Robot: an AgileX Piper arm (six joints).
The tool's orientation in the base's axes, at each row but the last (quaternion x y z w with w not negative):
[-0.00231, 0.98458, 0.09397, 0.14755]
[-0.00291, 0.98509, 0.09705, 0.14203]
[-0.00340, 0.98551, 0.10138, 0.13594]
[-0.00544, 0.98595, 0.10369, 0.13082]
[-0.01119, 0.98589, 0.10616, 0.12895]
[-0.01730, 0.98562, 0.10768, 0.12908]
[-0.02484, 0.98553, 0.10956, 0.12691]
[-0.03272, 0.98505, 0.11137, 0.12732]
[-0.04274, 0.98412, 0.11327, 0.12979]
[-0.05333, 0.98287, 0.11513, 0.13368]
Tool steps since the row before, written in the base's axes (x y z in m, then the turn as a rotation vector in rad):
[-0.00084, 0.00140, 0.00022, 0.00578, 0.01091, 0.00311]
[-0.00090, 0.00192, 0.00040, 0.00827, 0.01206, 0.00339]
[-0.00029, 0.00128, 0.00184, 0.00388, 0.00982, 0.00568]
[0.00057, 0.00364, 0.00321, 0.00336, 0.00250, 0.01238]
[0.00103, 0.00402, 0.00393, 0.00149, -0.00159, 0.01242]
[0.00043, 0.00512, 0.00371, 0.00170, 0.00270, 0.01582]
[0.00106, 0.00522, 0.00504, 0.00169, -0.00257, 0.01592]
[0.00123, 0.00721, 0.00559, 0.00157, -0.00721, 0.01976]
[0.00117, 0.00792, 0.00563, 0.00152, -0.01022, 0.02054]
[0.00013, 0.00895, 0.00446, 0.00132, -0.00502, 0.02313]
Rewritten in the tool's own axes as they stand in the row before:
[0.00077, 0.00144, -0.00019, -0.00618, 0.01110, 0.00078]
[0.00079, 0.00199, -0.00026, -0.00862, 0.01220, 0.00144]
[-0.00019, 0.00163, -0.00155, -0.00506, 0.01061, -0.00235]
[-0.00132, 0.00419, -0.00214, -0.00641, 0.00483, -0.01031]
[-0.00198, 0.00469, -0.00260, -0.00464, 0.00094, -0.01169]
[-0.00141, 0.00574, -0.00228, -0.00574, 0.00582, -0.01391]
[-0.00242, 0.00606, -0.00334, -0.00565, 0.00070, -0.01518]
[-0.00289, 0.00808, -0.00333, -0.00636, -0.00299, -0.01989]
[-0.00305, 0.00875, -0.00315, -0.00635, -0.00574, -0.02134]
[-0.00201, 0.00959, -0.00200, -0.00726, -0.00013, -0.02257]

